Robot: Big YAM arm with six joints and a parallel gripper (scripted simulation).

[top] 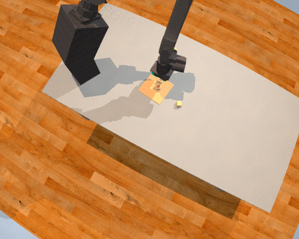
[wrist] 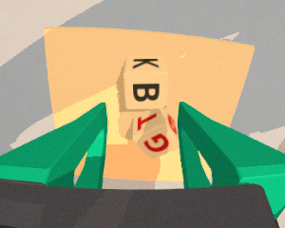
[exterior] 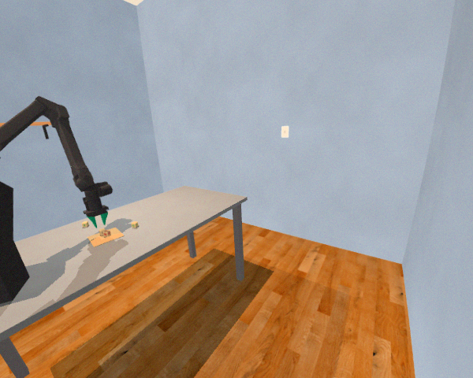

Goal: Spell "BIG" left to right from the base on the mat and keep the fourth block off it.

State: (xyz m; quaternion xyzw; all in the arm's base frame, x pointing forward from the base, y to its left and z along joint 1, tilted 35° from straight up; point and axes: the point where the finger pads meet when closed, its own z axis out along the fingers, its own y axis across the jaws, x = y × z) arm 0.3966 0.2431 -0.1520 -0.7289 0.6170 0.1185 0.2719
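Now: the mat 6 cm below my hand, 4 cm to the right of it and 1 cm ahead of it. The rest, counted from my hand: block 20 cm to the left, 7 cm behind, 4 cm below.
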